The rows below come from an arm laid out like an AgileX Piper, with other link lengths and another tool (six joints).
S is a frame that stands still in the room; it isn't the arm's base.
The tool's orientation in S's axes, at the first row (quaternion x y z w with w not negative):
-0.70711, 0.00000, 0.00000, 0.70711
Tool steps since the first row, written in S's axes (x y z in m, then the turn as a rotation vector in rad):
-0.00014, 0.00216, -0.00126, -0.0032, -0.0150, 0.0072
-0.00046, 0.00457, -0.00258, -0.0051, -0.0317, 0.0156
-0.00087, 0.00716, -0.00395, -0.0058, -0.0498, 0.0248
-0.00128, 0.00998, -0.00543, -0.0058, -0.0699, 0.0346
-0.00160, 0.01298, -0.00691, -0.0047, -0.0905, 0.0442
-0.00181, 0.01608, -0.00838, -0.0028, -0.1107, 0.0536
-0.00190, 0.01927, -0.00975, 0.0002, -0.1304, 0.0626
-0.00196, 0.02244, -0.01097, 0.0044, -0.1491, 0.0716
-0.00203, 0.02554, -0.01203, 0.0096, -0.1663, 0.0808
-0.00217, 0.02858, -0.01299, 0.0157, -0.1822, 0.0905
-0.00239, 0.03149, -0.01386, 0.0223, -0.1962, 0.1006
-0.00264, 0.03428, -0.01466, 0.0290, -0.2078, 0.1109
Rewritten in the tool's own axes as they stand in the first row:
-0.00014, 0.00126, 0.00216, -0.0032, -0.0072, -0.0150
-0.00046, 0.00258, 0.00457, -0.0051, -0.0156, -0.0317
-0.00087, 0.00395, 0.00716, -0.0058, -0.0248, -0.0498
-0.00128, 0.00543, 0.00998, -0.0058, -0.0346, -0.0699
-0.00160, 0.00691, 0.01298, -0.0047, -0.0442, -0.0905
-0.00181, 0.00838, 0.01608, -0.0028, -0.0536, -0.1107
-0.00190, 0.00975, 0.01927, 0.0002, -0.0626, -0.1304
-0.00196, 0.01097, 0.02244, 0.0044, -0.0716, -0.1491
-0.00203, 0.01203, 0.02554, 0.0096, -0.0808, -0.1663
-0.00217, 0.01299, 0.02858, 0.0157, -0.0905, -0.1822
-0.00239, 0.01386, 0.03149, 0.0223, -0.1006, -0.1962
-0.00264, 0.01466, 0.03428, 0.0290, -0.1109, -0.2078

